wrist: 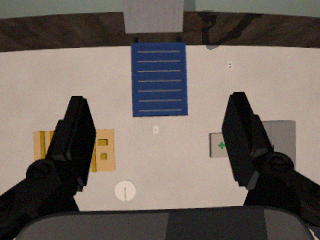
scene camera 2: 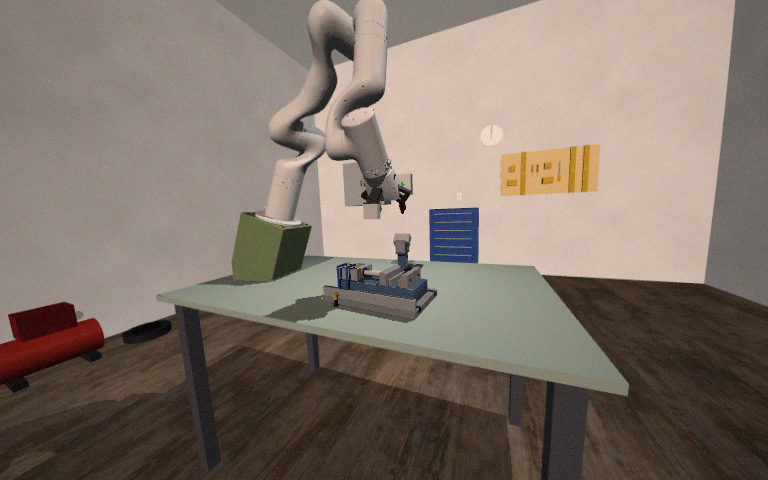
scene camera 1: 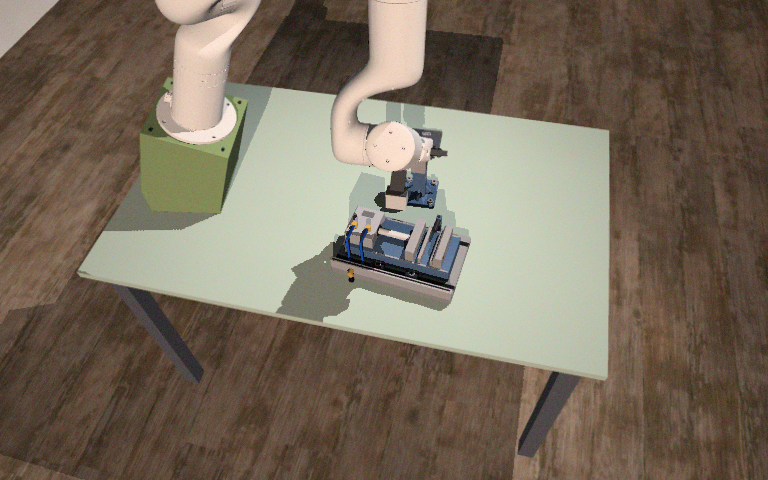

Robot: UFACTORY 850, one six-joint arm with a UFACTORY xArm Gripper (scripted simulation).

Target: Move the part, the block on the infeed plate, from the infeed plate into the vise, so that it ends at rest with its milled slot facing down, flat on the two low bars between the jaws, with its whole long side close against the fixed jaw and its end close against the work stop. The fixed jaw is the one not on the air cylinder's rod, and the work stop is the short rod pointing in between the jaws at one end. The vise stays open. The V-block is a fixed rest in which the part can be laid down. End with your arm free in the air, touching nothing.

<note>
I see my gripper [scene camera 2: 391, 211], an air cylinder [scene camera 1: 369, 241] and a dark rail [scene camera 2: 381, 300].
My gripper is seen too in the wrist view [wrist: 158, 112] and in scene camera 1 [scene camera 1: 412, 149].
</note>
